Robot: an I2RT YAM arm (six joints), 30 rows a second.
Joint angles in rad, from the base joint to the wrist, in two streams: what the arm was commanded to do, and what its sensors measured. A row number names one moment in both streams.
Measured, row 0:
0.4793 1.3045 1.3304 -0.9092 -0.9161 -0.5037
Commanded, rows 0 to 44:
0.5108 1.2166 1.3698 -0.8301 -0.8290 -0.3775
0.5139 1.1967 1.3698 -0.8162 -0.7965 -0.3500
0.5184 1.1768 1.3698 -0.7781 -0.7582 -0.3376
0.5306 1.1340 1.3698 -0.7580 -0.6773 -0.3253
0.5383 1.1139 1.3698 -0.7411 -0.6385 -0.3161
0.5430 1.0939 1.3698 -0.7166 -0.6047 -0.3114
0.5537 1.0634 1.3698 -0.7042 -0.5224 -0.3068
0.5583 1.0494 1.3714 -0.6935 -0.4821 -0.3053
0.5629 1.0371 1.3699 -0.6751 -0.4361 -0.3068
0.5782 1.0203 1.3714 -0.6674 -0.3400 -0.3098
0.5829 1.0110 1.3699 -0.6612 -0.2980 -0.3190
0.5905 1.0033 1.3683 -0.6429 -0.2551 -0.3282
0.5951 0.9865 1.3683 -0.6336 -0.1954 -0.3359
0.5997 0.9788 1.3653 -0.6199 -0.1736 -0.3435
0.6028 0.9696 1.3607 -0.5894 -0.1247 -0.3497
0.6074 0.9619 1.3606 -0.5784 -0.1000 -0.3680
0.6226 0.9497 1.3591 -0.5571 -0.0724 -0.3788
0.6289 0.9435 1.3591 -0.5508 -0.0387 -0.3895
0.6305 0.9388 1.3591 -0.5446 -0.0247 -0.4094
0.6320 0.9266 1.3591 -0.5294 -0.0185 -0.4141
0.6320 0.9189 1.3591 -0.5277 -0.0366 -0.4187
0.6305 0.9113 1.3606 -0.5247 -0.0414 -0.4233
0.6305 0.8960 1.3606 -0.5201 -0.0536 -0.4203
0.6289 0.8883 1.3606 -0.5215 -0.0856 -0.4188
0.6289 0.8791 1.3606 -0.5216 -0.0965 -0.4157
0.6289 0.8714 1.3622 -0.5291 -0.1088 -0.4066
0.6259 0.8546 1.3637 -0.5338 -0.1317 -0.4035
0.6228 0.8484 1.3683 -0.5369 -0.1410 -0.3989
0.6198 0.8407 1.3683 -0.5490 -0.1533 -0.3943
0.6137 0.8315 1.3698 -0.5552 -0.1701 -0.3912
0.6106 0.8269 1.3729 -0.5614 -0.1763 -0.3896
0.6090 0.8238 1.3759 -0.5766 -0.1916 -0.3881
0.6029 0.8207 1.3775 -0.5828 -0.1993 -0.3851
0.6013 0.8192 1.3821 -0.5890 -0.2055 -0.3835
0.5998 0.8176 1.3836 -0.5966 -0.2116 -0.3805
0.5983 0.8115 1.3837 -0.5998 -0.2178 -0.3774
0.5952 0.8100 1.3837 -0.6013 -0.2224 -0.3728
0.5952 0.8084 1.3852 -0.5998 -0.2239 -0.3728
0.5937 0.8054 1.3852 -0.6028 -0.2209 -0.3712
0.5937 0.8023 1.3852 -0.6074 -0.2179 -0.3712
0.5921 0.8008 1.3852 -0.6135 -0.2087 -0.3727
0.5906 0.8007 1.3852 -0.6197 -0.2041 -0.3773
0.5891 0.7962 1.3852 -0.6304 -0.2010 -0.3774
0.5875 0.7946 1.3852 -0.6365 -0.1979 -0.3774
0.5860 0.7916 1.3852 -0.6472 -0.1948 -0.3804
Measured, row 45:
0.5930 0.8341 1.3300 -0.7353 -0.1902 -0.4026
